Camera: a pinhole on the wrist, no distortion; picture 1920 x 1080 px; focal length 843.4 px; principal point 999.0 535.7 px. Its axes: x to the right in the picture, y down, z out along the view. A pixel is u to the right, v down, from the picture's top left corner.
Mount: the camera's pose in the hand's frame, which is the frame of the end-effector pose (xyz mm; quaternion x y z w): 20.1 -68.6 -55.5 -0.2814 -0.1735 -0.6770 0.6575
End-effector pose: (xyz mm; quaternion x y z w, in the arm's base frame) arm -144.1 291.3 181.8 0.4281 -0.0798 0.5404 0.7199
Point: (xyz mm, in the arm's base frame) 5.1 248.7 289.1
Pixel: 1640 754
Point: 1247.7 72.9 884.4
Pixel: outside the picture
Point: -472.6 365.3 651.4
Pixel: 425 694
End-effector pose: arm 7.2 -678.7 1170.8 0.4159 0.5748 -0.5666 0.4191
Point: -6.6 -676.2 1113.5
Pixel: 774 771
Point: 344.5 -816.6 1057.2
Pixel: 555 385
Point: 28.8 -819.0 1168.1
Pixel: 1202 297
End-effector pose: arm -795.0 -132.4 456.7 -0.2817 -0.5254 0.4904 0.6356
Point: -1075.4 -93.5 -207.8
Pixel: 134 36
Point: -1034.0 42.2 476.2
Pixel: 1021 793
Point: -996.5 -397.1 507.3
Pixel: outside the picture
